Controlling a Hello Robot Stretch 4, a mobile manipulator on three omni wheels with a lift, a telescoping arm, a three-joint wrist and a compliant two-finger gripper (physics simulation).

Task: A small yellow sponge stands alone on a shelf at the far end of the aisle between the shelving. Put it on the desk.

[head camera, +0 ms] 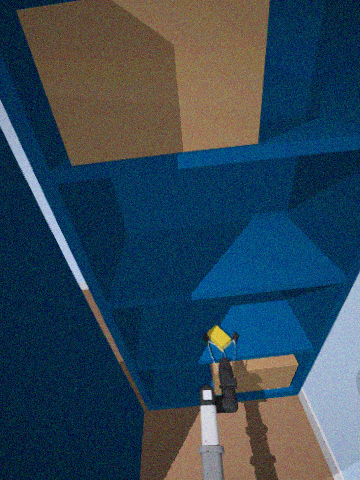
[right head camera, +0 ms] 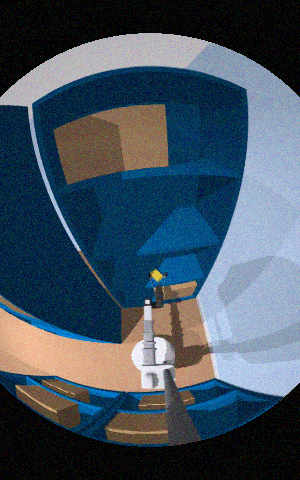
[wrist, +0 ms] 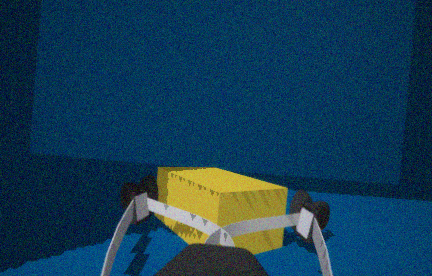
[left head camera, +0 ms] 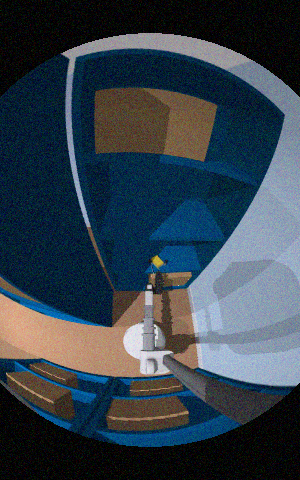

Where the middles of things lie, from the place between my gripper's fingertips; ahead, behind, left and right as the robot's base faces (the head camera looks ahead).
I see the yellow sponge (wrist: 223, 197) 3 cm behind my hand and 1 cm to the left of it.
